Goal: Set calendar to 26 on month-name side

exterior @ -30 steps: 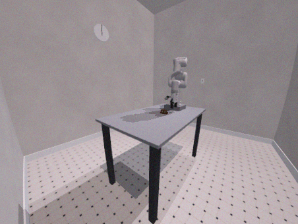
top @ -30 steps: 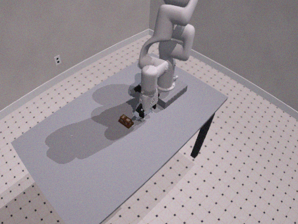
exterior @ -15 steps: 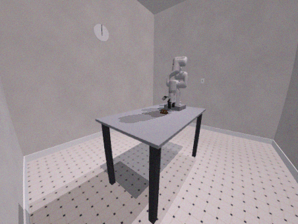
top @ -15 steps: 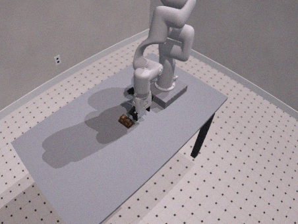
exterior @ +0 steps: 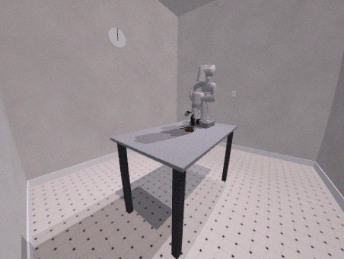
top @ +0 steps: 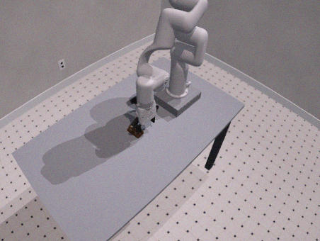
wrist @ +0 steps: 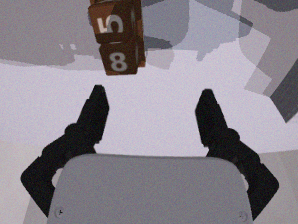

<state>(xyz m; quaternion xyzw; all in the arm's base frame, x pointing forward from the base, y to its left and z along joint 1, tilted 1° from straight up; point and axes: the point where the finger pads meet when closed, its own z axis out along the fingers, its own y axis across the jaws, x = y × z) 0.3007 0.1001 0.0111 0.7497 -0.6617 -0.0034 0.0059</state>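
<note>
Right now the brown cube is 30 mm ahead of my hand, 20 mm to the right of it and 40 mm below it. The rest, counted from my hand: brown wooden tray 40 mm ahead, 40 mm to the right, 60 mm below.
</note>
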